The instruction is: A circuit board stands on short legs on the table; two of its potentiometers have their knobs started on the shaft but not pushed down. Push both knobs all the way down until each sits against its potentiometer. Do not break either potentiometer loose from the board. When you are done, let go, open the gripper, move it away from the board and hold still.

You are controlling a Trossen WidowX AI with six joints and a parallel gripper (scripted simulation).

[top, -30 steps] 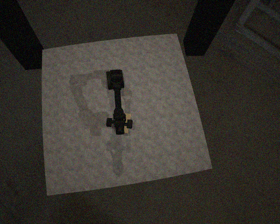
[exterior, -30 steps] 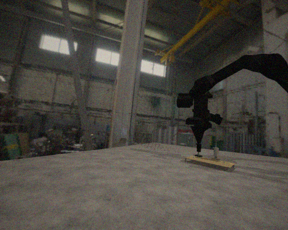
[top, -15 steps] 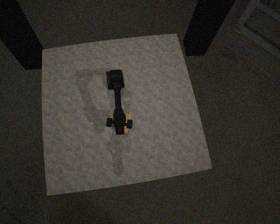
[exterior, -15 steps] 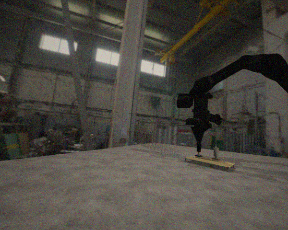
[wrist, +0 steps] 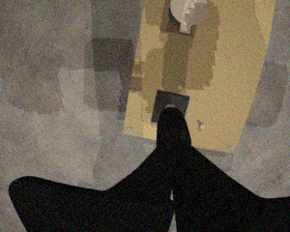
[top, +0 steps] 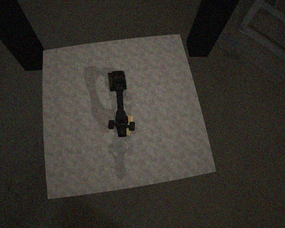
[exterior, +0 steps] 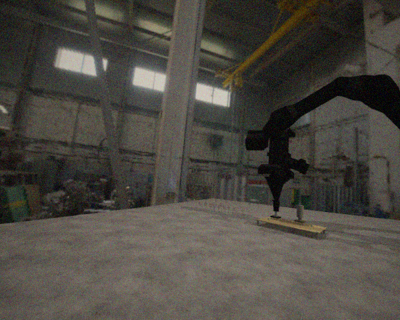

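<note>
My gripper tip is 1 cm above the dark knob. Also, from my gripper tip: white knob 7 cm behind, 2 cm below, 1 cm to the left.
</note>
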